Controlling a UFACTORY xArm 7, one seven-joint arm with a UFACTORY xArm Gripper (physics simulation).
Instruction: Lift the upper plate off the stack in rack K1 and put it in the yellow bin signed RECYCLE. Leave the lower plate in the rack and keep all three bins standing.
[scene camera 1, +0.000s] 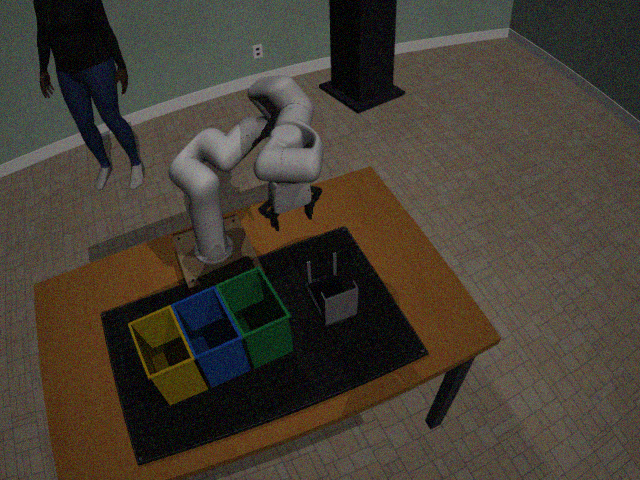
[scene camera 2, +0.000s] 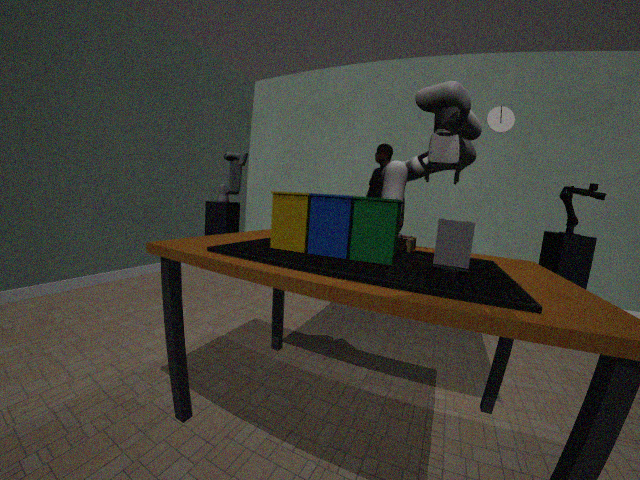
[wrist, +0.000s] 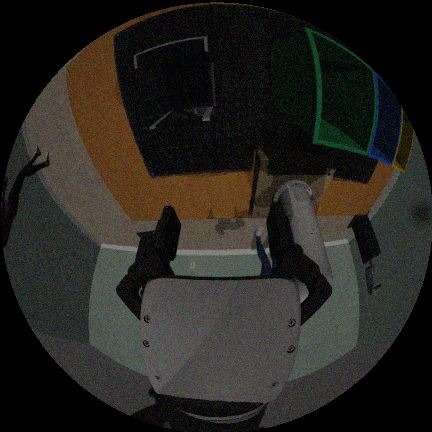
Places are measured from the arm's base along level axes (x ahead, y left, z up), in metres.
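Pixels of known places: gripper, fingertip midpoint: (scene camera 1: 292, 221) (scene camera 2: 441, 182) (wrist: 221, 212); arm's base, link origin: (scene camera 1: 213, 249) (wrist: 291, 194).
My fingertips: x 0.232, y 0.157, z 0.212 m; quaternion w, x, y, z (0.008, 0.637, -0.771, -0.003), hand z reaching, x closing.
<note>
For each thing: its top centre in the pictures, then the offset to it from my fingertips. Level surfaces: height alone.
- rack, top centre: (wrist: 171, 86) (scene camera 1: 329, 272) (scene camera 2: 455, 220) dx +0.118, dy +0.031, dz -0.116 m
- yellow bin, top centre: (scene camera 1: 159, 340) (scene camera 2: 301, 193) dx +0.066, dy -0.455, dz -0.075 m
- blue bin, top centre: (scene camera 1: 204, 320) (scene camera 2: 339, 196) dx +0.082, dy -0.326, dz -0.075 m
- green bin, top centre: (wrist: 353, 96) (scene camera 1: 251, 300) (scene camera 2: 380, 199) dx +0.097, dy -0.196, dz -0.075 m
- black mat, surface height: dz -0.254 m
- wooden table, surface height: dz -0.268 m
My gripper (scene camera 1: 293, 222) (scene camera 2: 442, 180) (wrist: 221, 212) is open and empty, high above the table's back part, behind the rack. The rack (scene camera 1: 341, 304) (scene camera 2: 453, 243) (wrist: 206, 44) stands upright on the mat, with a pale front panel and two thin posts at its back. Its inside is dark, and I cannot tell the upper plate from the lower one. The yellow bin (scene camera 1: 180, 382) (scene camera 2: 289, 222) (wrist: 407, 135) stands upright at the left end of the row of bins; its sign is not readable.
The blue bin (scene camera 1: 224, 361) (scene camera 2: 328, 227) and green bin (scene camera 1: 268, 343) (scene camera 2: 373, 229) (wrist: 318, 100) stand upright between the yellow bin and the rack. All are on a black mat (scene camera 1: 310, 361) on the wooden table (scene camera 1: 439, 310). A person (scene camera 1: 93, 93) stands behind the table.
</note>
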